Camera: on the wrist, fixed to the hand. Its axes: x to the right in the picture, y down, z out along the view.
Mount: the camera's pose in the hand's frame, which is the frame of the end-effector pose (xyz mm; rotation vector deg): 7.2 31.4 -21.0 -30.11 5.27 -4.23
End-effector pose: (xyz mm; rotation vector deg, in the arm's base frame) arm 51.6 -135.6 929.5 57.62 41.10 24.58
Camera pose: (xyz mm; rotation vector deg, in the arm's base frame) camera 41.4 -103.1 947.4 26.71 38.58 32.41
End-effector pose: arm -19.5 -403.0 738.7 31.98 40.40 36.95
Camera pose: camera -41.4 -371.7 743.0 1.02 34.76 43.29
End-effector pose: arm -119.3 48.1 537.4 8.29 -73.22 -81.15
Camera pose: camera -87.1 38.4 556.0 -5.72 -45.74 -99.76
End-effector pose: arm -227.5 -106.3 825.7 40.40 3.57 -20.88
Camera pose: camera -208.5 -73.0 827.9 11.41 15.01 -20.97
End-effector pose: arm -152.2 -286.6 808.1 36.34 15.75 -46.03
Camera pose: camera -124.0 -261.3 801.6 9.54 32.85 -42.00
